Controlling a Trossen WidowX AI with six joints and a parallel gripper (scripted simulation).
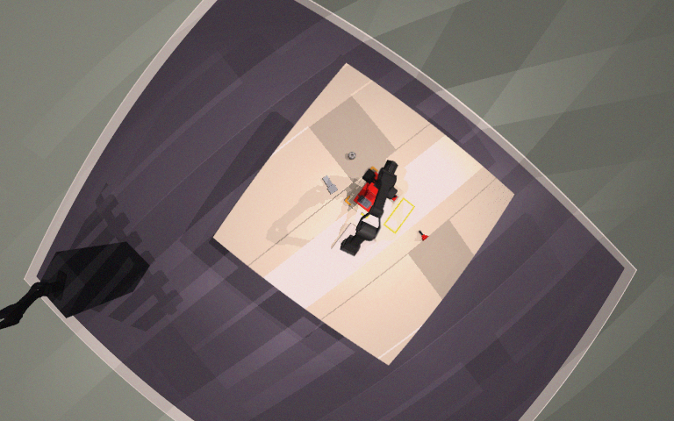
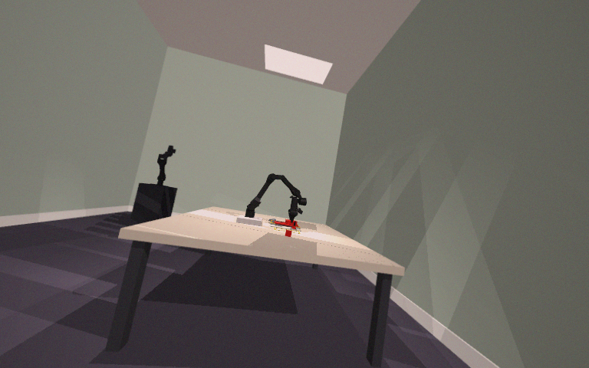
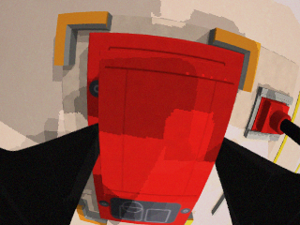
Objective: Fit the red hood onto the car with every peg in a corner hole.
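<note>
Right now my gripper tip is right at the red hood. Also, from my gripper tip: grey engine block 20 mm below, 10 mm to the left.
</note>
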